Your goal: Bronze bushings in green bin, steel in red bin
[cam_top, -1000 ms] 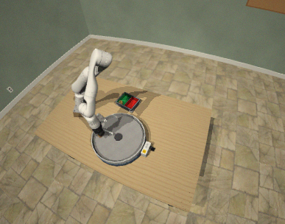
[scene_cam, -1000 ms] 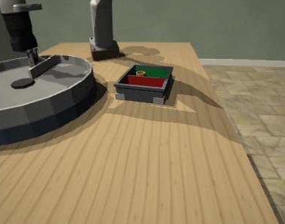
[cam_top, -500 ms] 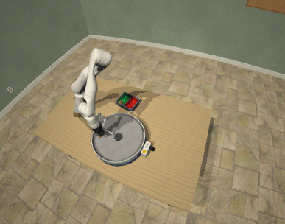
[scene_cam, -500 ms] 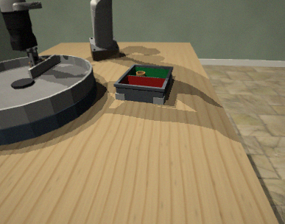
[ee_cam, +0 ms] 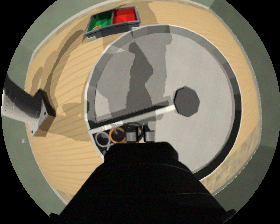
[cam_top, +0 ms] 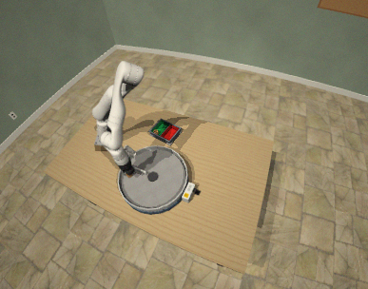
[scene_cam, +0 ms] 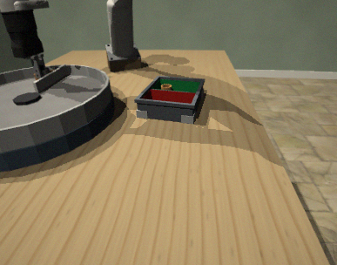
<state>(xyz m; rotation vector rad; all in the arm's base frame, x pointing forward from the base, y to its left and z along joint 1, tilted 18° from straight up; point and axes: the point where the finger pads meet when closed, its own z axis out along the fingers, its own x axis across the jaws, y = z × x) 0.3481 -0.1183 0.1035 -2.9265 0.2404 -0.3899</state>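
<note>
The bin is 39 cm to the left of my hand, 7 cm below it and 4 cm behind it. The rest, counted from my hand: grey turntable (11 cm ahead, 4 cm to the left, 4 cm below).
</note>
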